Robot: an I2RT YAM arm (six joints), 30 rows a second.
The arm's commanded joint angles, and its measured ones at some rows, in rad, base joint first. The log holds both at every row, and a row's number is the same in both.
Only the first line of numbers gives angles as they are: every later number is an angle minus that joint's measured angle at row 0.
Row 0, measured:
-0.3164, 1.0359, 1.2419, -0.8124, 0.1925, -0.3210
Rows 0 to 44, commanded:
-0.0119, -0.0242, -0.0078, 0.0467, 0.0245, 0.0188
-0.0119, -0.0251, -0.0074, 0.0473, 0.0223, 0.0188
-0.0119, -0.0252, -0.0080, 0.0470, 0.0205, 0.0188
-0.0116, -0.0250, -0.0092, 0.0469, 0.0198, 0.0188
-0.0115, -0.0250, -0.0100, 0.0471, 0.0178, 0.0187
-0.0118, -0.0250, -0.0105, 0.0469, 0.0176, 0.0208
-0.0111, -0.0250, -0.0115, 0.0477, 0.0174, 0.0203
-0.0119, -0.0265, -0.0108, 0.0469, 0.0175, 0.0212
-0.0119, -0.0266, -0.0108, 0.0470, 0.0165, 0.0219
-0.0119, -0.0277, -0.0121, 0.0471, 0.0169, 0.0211
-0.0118, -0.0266, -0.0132, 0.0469, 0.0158, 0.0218
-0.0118, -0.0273, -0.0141, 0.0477, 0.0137, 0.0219
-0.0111, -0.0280, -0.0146, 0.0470, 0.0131, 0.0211
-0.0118, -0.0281, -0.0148, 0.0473, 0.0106, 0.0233
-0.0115, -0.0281, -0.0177, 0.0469, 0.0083, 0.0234
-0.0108, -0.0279, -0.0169, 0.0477, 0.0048, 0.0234
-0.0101, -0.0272, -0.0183, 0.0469, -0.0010, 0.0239
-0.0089, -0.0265, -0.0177, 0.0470, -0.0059, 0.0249
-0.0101, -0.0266, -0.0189, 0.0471, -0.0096, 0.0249
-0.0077, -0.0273, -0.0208, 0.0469, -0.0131, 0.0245
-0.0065, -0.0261, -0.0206, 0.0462, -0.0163, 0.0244
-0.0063, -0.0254, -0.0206, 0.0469, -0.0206, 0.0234
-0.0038, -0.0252, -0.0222, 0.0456, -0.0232, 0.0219
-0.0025, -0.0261, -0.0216, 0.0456, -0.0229, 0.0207
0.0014, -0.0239, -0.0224, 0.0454, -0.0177, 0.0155
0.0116, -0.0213, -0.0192, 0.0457, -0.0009, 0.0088
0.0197, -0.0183, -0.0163, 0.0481, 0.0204, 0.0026
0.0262, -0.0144, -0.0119, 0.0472, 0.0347, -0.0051
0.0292, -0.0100, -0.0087, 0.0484, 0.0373, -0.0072
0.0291, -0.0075, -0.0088, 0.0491, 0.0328, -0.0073
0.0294, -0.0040, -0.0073, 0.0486, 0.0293, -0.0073
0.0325, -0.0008, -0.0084, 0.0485, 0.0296, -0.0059
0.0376, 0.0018, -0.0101, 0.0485, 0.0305, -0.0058
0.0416, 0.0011, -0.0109, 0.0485, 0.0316, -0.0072
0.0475, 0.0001, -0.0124, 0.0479, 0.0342, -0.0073
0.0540, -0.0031, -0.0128, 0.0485, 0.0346, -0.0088
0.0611, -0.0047, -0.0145, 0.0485, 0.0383, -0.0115
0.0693, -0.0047, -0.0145, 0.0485, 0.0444, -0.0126
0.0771, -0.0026, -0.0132, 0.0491, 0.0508, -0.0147
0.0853, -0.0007, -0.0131, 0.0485, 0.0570, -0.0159
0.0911, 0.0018, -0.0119, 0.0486, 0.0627, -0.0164
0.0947, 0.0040, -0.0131, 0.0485, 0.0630, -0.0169
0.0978, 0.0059, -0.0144, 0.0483, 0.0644, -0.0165
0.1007, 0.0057, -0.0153, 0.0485, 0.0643, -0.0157
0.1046, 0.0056, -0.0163, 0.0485, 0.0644, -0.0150
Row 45, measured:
0.0946, 0.0133, -0.0225, -0.0049, 0.0209, -0.0122
